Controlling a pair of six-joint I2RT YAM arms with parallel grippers.
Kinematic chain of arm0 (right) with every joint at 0, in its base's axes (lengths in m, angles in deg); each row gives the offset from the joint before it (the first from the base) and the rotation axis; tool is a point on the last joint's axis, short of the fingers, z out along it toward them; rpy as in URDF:
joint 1: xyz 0 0 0.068 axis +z
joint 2: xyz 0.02 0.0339 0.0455 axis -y
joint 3: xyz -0.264 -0.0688 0 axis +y
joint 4: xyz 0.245 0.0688 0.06 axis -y
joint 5: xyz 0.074 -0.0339 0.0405 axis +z
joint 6: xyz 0.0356 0 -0.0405 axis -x
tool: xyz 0 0 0 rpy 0 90 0
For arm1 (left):
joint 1: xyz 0 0 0.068 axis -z
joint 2: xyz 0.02 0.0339 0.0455 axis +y
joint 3: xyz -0.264 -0.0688 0 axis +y
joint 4: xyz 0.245 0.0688 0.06 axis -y
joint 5: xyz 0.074 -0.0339 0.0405 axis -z
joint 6: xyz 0.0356 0 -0.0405 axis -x
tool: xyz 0 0 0 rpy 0 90 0
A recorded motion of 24 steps. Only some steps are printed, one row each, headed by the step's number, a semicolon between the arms.
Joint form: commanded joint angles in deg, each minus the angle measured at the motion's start. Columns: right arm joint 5, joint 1, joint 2, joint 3, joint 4, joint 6; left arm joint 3, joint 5, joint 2, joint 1, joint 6, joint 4.
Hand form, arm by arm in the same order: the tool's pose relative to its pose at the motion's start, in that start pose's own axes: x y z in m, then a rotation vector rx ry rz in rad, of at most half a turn. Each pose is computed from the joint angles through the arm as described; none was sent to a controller.
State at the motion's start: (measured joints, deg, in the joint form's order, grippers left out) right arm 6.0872 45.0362 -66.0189 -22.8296 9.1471 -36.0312; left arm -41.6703 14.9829 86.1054 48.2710 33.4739 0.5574
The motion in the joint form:
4: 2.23 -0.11 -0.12 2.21 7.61 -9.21; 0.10 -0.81 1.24 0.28 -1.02 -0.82
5: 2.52 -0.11 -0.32 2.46 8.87 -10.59; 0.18 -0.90 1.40 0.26 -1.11 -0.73
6: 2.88 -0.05 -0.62 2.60 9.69 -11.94; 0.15 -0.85 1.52 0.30 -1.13 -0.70
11: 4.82 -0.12 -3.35 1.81 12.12 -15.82; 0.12 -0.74 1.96 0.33 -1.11 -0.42
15: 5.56 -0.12 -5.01 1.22 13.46 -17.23; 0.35 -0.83 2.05 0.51 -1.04 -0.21
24: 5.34 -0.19 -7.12 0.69 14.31 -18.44; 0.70 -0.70 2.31 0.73 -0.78 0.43
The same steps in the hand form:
4: 0.0003 0.0009 0.0004 -0.0880 -0.0453 0.1501; 0.0045 0.0035 0.0053 -0.0293 0.0255 0.0117
5: 0.0001 0.0012 0.0008 -0.1016 -0.0514 0.1720; 0.0050 0.0042 0.0059 -0.0321 0.0266 0.0124
6: 0.0004 0.0015 0.0015 -0.1119 -0.0502 0.1938; 0.0051 0.0042 0.0064 -0.0316 0.0283 0.0129
11: -0.0018 0.0033 0.0083 -0.1431 -0.0297 0.2587; 0.0055 0.0047 0.0081 -0.0309 0.0315 0.0123
15: -0.0034 0.0044 0.0126 -0.1559 -0.0221 0.2817; 0.0070 0.0048 0.0089 -0.0317 0.0339 0.0128
24: -0.0035 0.0032 0.0185 -0.1439 -0.0151 0.3057; 0.0089 0.0051 0.0104 -0.0277 0.0367 0.0110

